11 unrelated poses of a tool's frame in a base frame.
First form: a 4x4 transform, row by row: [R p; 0 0 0 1], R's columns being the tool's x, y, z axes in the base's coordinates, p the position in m. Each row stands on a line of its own.
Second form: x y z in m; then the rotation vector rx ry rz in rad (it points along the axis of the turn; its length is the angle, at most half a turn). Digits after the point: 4 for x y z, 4 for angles.
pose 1, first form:
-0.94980, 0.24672, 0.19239, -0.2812
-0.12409, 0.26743, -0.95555, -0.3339
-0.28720, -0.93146, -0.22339, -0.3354
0, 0, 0, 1
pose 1, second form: -0.2812, -0.3339, -0.3354, 0.1125, 2.2398, -1.7317
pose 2, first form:
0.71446, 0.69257, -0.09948, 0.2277
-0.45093, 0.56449, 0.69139, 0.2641
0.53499, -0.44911, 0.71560, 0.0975
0, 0, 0, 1
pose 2, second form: 0.2277, 0.2641, 0.0975, -0.6904, -0.3841, -0.6922
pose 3, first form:
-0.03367, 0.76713, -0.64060, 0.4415
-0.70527, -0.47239, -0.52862, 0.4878
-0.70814, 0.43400, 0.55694, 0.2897
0, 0, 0, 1
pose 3, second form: 0.4415, 0.4878, 0.2897, 1.1293, 0.0792, -1.7273
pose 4, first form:
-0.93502, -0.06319, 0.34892, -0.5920
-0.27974, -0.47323, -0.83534, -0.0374
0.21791, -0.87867, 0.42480, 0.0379
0, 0, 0, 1
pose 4, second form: -0.5920, -0.0374, 0.0379, -0.5084, 1.5372, -2.5408
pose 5, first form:
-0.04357, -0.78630, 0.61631, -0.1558
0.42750, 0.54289, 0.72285, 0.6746
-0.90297, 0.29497, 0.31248, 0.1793
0, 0, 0, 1
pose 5, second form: -0.1558, 0.6746, 0.1793, -0.3578, 1.2705, 1.0150
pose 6, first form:
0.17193, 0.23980, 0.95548, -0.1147
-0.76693, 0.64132, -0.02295, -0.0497
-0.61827, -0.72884, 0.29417, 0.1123
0, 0, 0, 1
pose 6, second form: -0.1147, -0.0497, 0.1123, -0.5362, 1.1955, -0.7647
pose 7, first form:
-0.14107, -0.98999, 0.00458, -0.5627
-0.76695, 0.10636, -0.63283, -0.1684
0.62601, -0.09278, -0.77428, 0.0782
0, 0, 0, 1
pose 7, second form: -0.5627, -0.1684, 0.0782, 1.7101, -1.9678, 0.7063
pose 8, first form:
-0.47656, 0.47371, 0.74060, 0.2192
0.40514, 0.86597, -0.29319, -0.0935
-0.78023, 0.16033, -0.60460, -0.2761
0, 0, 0, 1
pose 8, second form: 0.2192, -0.0935, -0.2761, 0.6349, 2.1291, -0.0960
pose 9, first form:
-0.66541, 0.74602, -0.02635, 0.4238
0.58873, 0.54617, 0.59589, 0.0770
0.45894, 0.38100, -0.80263, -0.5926
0, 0, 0, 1
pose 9, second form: 0.4238, 0.0770, -0.5926, -1.1107, -2.5083, -0.8129
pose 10, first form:
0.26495, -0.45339, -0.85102, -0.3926
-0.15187, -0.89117, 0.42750, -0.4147
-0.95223, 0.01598, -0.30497, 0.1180
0, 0, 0, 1
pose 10, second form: -0.3926, -0.4147, 0.1180, -2.2776, 0.5601, 1.6688
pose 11, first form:
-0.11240, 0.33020, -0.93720, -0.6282
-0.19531, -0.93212, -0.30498, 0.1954
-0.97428, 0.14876, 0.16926, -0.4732
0, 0, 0, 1
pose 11, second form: -0.6282, 0.1954, -0.4732, 1.8185, 0.1486, -2.1061
